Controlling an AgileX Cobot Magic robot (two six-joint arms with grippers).
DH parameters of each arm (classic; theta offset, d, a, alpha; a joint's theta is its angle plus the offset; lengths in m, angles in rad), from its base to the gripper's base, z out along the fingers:
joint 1: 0 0.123 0 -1.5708
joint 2: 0.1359 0 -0.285 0
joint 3: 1.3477 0 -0.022 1.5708
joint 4: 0 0.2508 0 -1.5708
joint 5: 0 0 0.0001 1.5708
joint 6: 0 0.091 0 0
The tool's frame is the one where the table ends.
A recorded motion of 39 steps. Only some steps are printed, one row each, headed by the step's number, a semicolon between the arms.
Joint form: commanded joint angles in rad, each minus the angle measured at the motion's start. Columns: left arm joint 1, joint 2, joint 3, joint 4, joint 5, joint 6; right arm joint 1, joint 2, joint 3, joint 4, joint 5, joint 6.
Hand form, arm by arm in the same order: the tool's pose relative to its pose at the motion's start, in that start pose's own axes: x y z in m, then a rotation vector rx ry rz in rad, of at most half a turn. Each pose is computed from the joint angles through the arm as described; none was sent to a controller.
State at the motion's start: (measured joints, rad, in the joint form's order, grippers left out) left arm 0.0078 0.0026 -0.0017 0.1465 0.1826 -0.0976; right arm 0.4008 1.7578 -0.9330 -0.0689 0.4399 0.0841
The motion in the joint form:
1: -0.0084 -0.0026 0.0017 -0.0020 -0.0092 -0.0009; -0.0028 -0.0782 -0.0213 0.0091 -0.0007 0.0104
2: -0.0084 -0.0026 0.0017 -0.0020 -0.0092 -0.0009; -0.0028 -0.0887 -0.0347 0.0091 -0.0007 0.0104
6: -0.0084 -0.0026 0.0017 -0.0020 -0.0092 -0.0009; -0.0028 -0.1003 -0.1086 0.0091 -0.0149 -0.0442
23: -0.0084 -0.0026 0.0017 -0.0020 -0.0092 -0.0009; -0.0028 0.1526 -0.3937 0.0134 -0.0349 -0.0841
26: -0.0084 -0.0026 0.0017 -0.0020 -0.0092 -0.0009; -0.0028 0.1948 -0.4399 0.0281 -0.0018 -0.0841
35: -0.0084 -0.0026 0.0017 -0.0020 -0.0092 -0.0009; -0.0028 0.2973 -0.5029 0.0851 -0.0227 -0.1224
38: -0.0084 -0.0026 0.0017 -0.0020 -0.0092 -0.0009; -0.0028 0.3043 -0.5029 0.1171 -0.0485 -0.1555
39: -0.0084 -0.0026 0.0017 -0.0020 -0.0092 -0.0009; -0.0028 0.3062 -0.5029 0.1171 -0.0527 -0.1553
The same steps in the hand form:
1: -0.0004 -0.0006 -0.0001 0.0096 -0.0104 -0.0021; -0.0127 -0.0011 -0.0280 -0.0058 -0.0997 0.0239
2: -0.0004 -0.0006 -0.0001 0.0096 -0.0104 -0.0021; -0.0173 -0.0012 -0.0336 -0.0065 -0.1236 0.0245
6: -0.0004 -0.0006 -0.0001 0.0096 -0.0104 -0.0021; -0.0401 -0.0012 -0.0508 -0.0041 -0.2234 -0.0277
23: -0.0004 -0.0006 -0.0001 0.0096 -0.0104 -0.0021; -0.1035 0.0015 -0.0089 -0.0020 -0.2756 -0.0628
26: -0.0004 -0.0006 -0.0001 0.0096 -0.0104 -0.0021; -0.1092 0.0023 0.0004 -0.0087 -0.2463 -0.0502
35: -0.0004 -0.0006 -0.0001 0.0096 -0.0104 -0.0021; -0.1169 0.0055 0.0315 -0.0342 -0.2274 -0.0400
38: -0.0004 -0.0006 -0.0001 0.0096 -0.0104 -0.0021; -0.1183 0.0067 0.0339 -0.0454 -0.2467 -0.0445
39: -0.0004 -0.0006 -0.0001 0.0096 -0.0104 -0.0021; -0.1184 0.0067 0.0347 -0.0453 -0.2490 -0.0442

